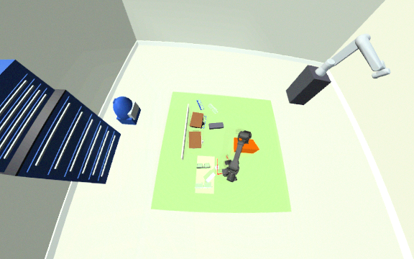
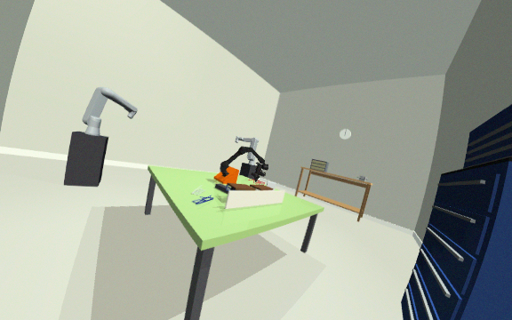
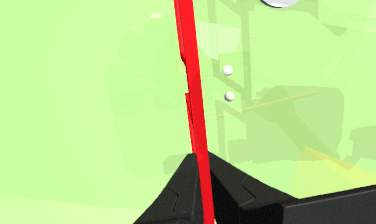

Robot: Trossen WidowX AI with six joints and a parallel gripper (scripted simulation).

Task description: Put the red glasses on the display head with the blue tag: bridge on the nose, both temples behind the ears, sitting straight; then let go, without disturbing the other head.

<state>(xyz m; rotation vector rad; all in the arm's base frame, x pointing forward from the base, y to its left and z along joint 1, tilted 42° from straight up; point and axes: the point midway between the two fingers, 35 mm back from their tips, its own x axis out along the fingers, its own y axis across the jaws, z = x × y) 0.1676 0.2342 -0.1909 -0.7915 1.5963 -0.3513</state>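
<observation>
The white peg lies 10 cm ahead of my gripper tip, 4 cm to the right of it and 4 cm below it. The rest, counted from my gripper tip: display head: 31 cm ahead, 28 cm to the right; long white panel: 45 cm ahead, 38 cm to the right, 1 cm below; dark case: 13 cm ahead, 49 cm to the right, 4 cm below.
</observation>
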